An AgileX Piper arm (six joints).
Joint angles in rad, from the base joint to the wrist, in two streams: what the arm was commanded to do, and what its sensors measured. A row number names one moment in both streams.
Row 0, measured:
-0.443, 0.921, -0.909, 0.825, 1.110, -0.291
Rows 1 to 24, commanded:
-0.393, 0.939, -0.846, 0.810, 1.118, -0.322
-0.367, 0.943, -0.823, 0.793, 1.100, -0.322
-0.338, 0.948, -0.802, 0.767, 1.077, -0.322
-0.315, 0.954, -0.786, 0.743, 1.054, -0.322
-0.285, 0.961, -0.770, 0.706, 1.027, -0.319
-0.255, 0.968, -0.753, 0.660, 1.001, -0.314
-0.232, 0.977, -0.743, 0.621, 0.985, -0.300
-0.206, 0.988, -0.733, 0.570, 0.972, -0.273
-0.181, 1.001, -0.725, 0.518, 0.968, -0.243
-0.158, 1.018, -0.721, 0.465, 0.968, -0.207
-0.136, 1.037, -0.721, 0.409, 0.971, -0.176
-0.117, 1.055, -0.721, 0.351, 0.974, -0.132
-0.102, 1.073, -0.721, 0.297, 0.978, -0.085
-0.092, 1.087, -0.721, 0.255, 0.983, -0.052
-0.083, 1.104, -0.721, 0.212, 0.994, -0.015
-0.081, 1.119, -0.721, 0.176, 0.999, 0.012
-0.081, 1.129, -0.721, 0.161, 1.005, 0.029
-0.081, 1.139, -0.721, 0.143, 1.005, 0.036
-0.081, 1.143, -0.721, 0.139, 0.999, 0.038
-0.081, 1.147, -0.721, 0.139, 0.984, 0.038
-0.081, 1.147, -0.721, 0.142, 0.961, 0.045
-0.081, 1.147, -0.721, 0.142, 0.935, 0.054
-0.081, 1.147, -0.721, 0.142, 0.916, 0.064
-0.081, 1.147, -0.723, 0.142, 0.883, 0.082
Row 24, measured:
-0.084, 1.145, -0.728, 0.157, 0.955, 0.037
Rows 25 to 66, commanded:
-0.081, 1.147, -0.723, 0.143, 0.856, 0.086
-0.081, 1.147, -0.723, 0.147, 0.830, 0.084
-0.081, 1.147, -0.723, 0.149, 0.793, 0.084
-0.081, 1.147, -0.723, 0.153, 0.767, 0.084
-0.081, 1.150, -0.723, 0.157, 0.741, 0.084
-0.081, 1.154, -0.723, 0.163, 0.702, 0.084
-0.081, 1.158, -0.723, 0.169, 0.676, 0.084
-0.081, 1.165, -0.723, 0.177, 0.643, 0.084
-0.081, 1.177, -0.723, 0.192, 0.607, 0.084
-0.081, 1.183, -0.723, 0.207, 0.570, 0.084
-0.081, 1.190, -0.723, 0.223, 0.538, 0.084
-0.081, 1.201, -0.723, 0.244, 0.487, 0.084
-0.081, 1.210, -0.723, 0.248, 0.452, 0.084
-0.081, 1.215, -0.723, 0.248, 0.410, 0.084
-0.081, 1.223, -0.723, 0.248, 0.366, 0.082
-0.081, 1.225, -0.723, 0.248, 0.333, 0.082
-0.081, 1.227, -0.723, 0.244, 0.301, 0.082
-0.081, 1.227, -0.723, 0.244, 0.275, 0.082
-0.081, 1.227, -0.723, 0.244, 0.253, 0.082
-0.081, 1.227, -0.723, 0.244, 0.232, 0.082
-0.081, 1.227, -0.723, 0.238, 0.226, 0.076
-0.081, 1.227, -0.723, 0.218, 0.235, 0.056
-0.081, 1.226, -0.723, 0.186, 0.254, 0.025
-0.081, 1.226, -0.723, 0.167, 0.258, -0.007
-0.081, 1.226, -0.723, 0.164, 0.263, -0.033
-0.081, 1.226, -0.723, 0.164, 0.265, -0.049
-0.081, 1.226, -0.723, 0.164, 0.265, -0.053
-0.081, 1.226, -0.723, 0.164, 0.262, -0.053
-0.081, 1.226, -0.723, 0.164, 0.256, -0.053
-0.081, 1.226, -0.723, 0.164, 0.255, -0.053
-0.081, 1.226, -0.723, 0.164, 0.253, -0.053
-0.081, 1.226, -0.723, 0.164, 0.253, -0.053
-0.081, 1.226, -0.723, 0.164, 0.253, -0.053
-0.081, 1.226, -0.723, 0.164, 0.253, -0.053
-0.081, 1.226, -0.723, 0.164, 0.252, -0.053
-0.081, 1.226, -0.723, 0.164, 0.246, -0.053
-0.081, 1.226, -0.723, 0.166, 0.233, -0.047
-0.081, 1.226, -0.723, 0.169, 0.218, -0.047
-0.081, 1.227, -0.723, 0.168, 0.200, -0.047
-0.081, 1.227, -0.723, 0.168, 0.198, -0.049
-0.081, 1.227, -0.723, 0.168, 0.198, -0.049
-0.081, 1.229, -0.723, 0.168, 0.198, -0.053
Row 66, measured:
-0.084, 1.228, -0.728, 0.175, 0.211, -0.044
